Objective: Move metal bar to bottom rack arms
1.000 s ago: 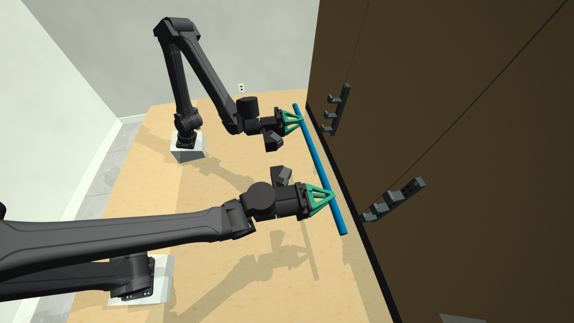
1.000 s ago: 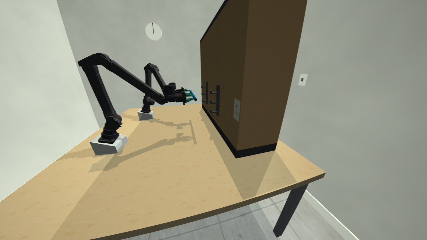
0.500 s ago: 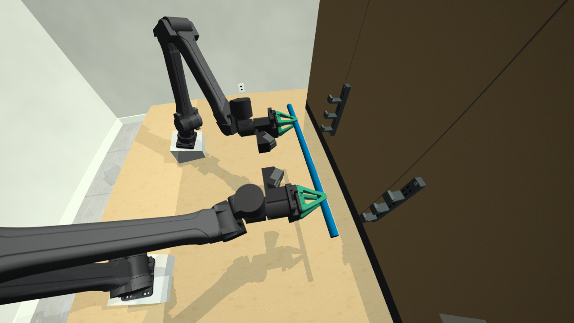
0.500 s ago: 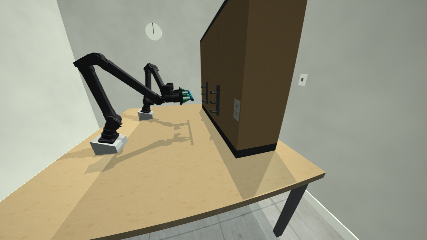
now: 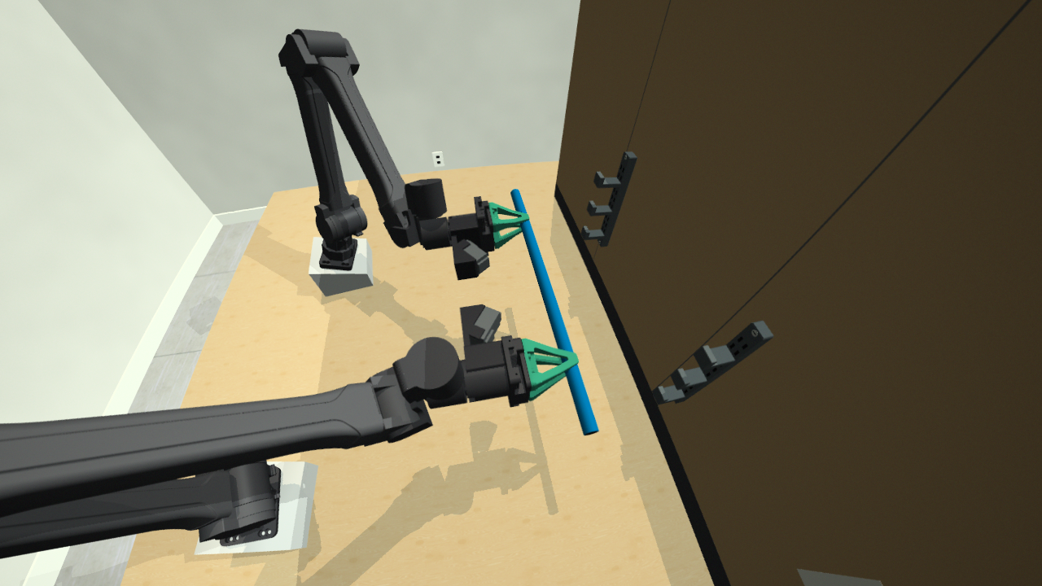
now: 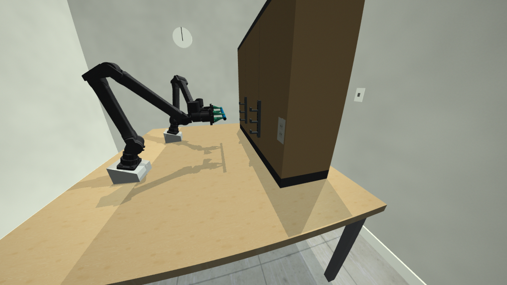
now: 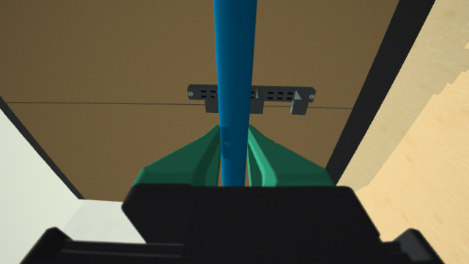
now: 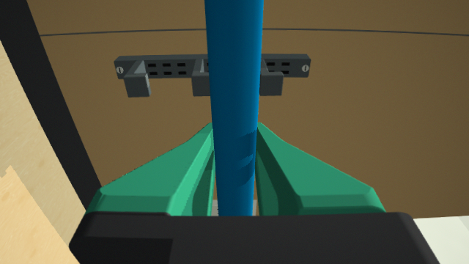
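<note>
My right hand is 20 mm past the blue metal bar and 150 mm to the right of it. From my right hand the other things lie so: black plinth: 200 mm ahead, 230 mm to the left, 280 mm below; tall brown cabinet: 350 mm ahead, 250 mm to the left, 140 mm above.
Right now the blue metal bar is 15 cm to the right of my left hand and 2 cm ahead of it. Round my left hand: black plinth 28 cm below, 25 cm ahead, 7 cm to the right; then tall brown cabinet 40 cm ahead, 14 cm above, 5 cm to the right.
</note>
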